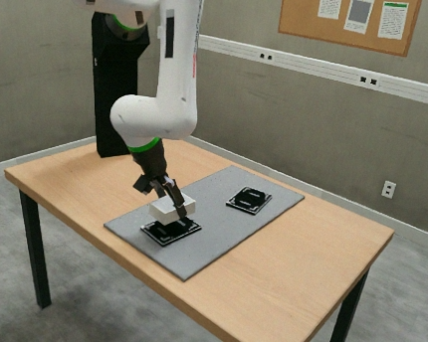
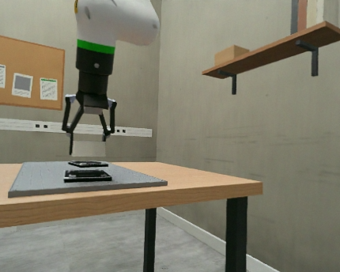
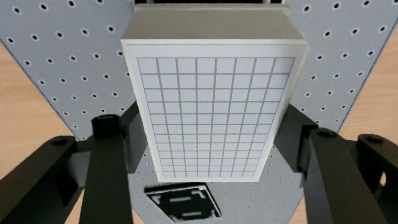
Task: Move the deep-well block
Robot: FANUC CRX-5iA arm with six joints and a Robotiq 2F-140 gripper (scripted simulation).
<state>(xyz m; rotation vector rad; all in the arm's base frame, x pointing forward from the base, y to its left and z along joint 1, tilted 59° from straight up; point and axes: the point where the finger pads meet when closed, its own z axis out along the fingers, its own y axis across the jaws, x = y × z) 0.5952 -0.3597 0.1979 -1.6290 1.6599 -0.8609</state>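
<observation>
The black plate nest lies 220 mm ahead of my hand, 280 mm to the left of it and 90 mm below it. From my hand the other things lie so: white 96-well deep-well block (10 mm below).
</observation>
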